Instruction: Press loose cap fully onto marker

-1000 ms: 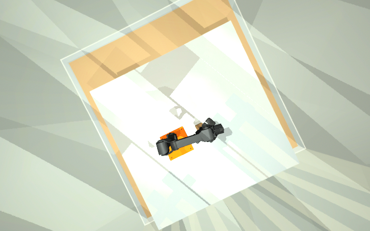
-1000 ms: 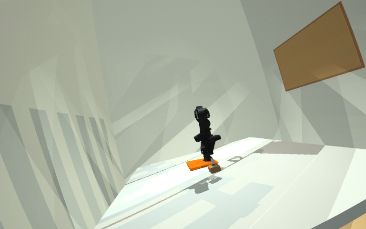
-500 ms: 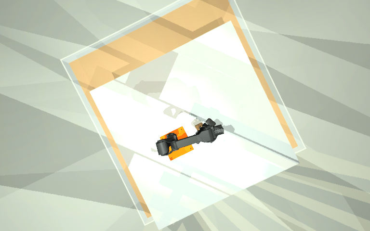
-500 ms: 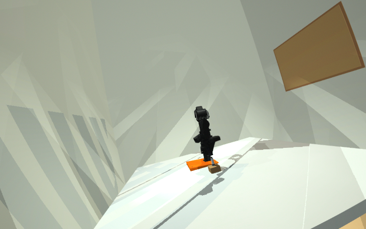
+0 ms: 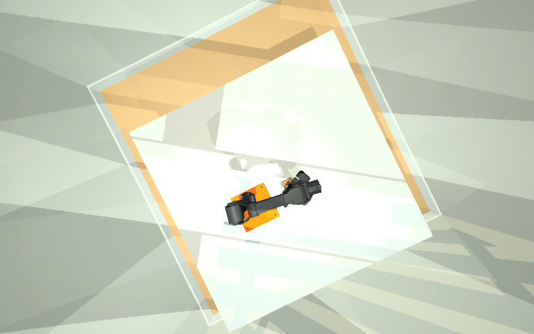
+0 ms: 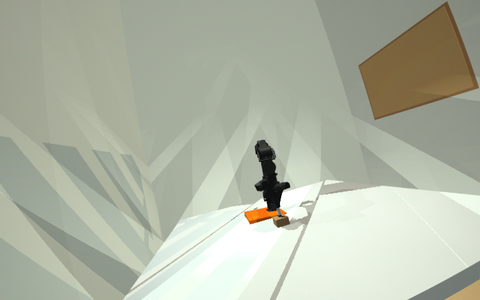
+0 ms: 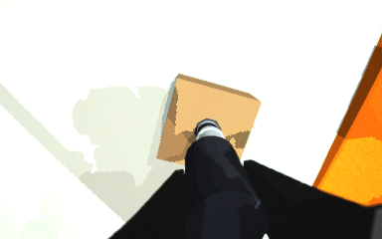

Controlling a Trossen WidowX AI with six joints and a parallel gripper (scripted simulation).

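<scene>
Right now my gripper tip is 80 mm above the holder block. The rest, counted from my gripper tip: marker cap (10 mm above).
</scene>
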